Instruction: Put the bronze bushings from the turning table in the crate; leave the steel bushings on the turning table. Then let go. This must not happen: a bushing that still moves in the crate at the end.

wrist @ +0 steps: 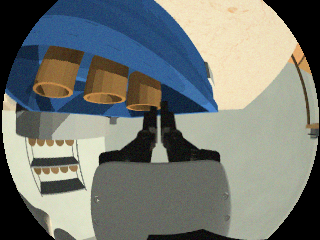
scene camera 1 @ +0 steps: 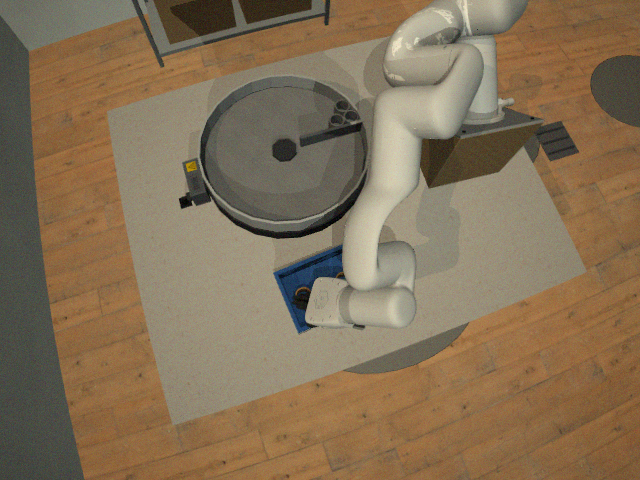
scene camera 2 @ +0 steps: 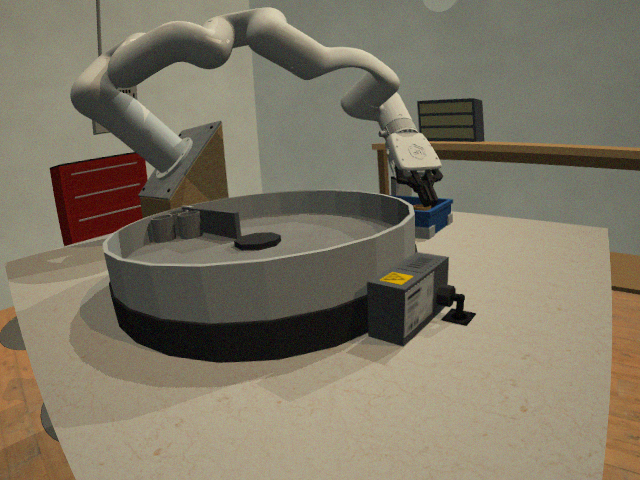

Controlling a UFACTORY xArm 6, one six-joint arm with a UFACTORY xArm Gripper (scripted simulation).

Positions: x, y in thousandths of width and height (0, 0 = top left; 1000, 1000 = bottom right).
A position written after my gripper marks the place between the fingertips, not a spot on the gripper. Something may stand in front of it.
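My gripper (scene camera 2: 674, 428), (wrist: 495, 460), (scene camera 1: 465, 628). Bronze bushing (wrist: 333, 344). Bronze bushing (wrist: 189, 273).
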